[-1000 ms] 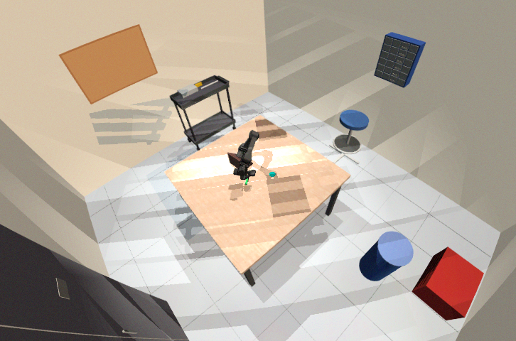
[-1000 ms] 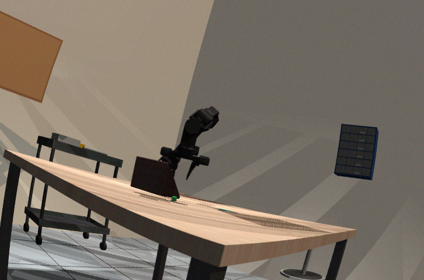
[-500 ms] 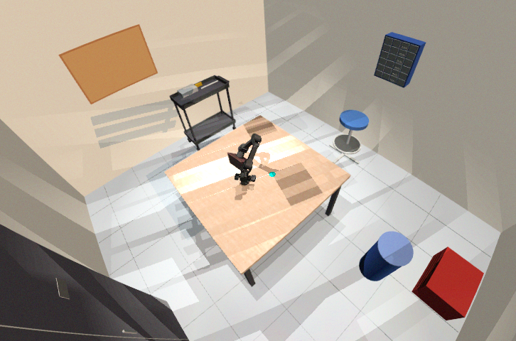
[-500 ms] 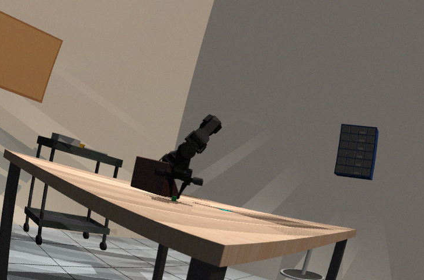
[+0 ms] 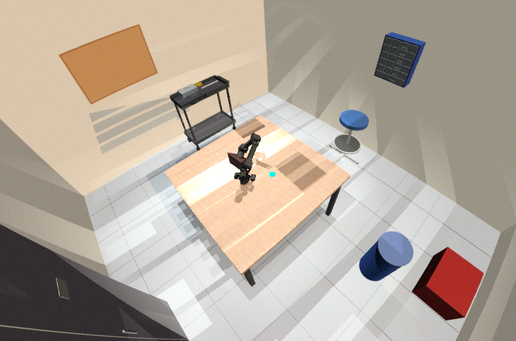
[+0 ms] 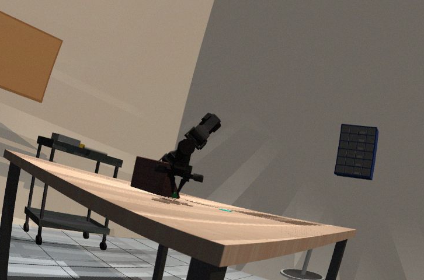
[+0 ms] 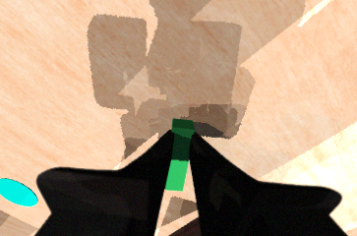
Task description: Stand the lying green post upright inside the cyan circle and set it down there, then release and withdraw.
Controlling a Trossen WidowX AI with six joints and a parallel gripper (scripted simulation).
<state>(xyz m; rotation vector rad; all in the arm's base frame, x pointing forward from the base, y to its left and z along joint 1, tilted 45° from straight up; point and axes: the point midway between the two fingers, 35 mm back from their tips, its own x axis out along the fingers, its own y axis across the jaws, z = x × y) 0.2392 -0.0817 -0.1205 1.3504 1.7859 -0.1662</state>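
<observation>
The cyan circle lies 24 cm to the left of my gripper tip, 10 cm ahead of it and 2 cm below it. The rest, counted from my gripper tip: green post: 2 cm to the left, 1 cm behind.
</observation>
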